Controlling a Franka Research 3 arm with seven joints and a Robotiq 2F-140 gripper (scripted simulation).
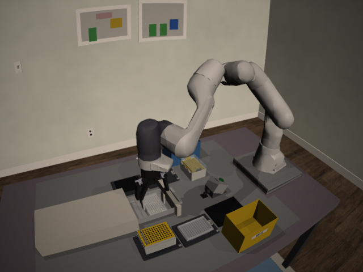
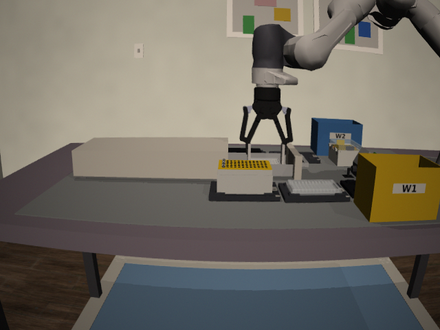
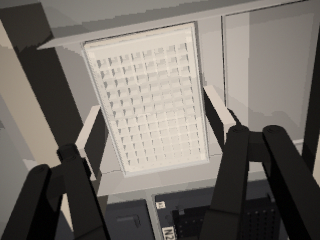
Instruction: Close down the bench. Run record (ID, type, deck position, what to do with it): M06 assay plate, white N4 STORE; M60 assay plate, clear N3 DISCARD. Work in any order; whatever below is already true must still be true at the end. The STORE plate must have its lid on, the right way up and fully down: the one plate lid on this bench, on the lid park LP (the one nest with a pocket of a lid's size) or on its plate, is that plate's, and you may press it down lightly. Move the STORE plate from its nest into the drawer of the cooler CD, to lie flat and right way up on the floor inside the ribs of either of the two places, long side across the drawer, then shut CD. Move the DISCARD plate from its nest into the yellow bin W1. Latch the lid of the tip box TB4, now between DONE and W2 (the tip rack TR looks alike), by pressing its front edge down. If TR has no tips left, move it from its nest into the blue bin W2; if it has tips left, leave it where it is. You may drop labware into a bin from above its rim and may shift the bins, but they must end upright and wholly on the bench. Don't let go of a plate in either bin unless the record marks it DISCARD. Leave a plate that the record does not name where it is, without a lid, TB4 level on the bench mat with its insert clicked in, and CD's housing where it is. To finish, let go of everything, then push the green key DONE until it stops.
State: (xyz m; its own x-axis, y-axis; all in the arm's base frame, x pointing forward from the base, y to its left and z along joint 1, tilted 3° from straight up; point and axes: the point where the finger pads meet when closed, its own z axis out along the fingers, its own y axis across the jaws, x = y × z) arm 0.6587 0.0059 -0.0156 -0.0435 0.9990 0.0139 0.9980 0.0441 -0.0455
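The white plate is 20 mm below my hand. The rest, counted from my hand: drawer 40 mm ahead, 20 mm below; cooler CD 170 mm ahead, 10 mm to the left, 10 mm below; tip rack TR 50 mm ahead, 190 mm to the left, 10 mm above.
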